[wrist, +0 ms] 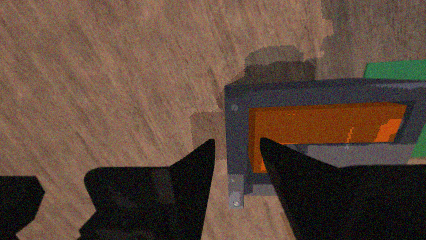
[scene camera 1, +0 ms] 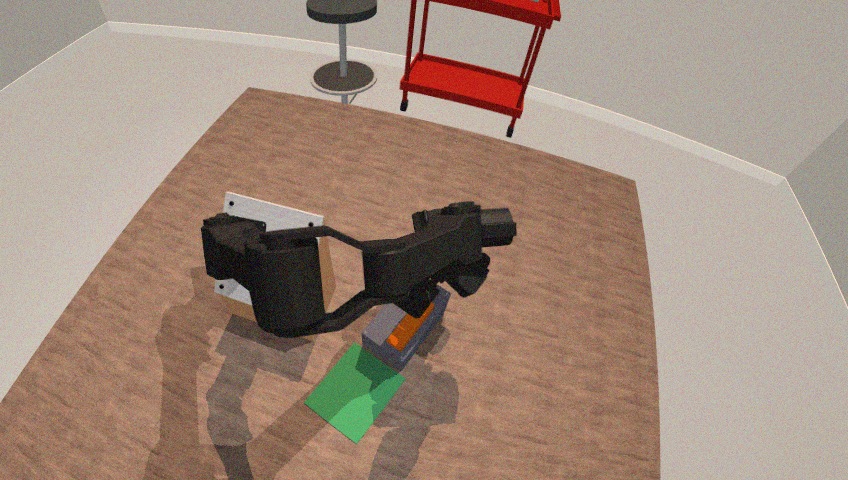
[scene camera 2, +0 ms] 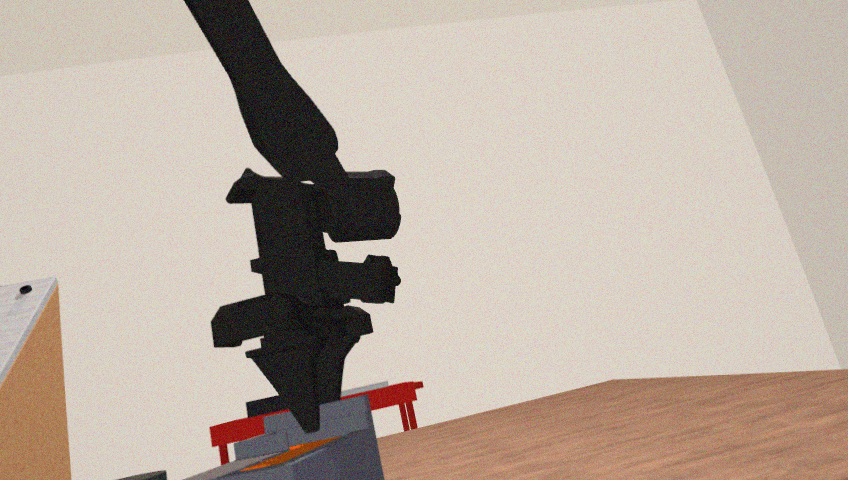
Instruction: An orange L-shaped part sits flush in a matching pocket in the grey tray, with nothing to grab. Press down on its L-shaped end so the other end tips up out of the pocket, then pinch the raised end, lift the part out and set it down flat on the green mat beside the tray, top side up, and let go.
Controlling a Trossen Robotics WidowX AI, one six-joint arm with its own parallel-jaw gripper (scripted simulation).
Path:
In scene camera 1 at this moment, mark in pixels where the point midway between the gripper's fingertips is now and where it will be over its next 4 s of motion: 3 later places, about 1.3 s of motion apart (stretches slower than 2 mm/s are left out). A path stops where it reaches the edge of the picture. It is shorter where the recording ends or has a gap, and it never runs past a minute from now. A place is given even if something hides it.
The gripper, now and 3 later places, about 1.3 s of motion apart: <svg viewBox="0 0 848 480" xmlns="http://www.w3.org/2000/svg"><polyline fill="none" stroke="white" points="429,289 428,292 431,272 414,309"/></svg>

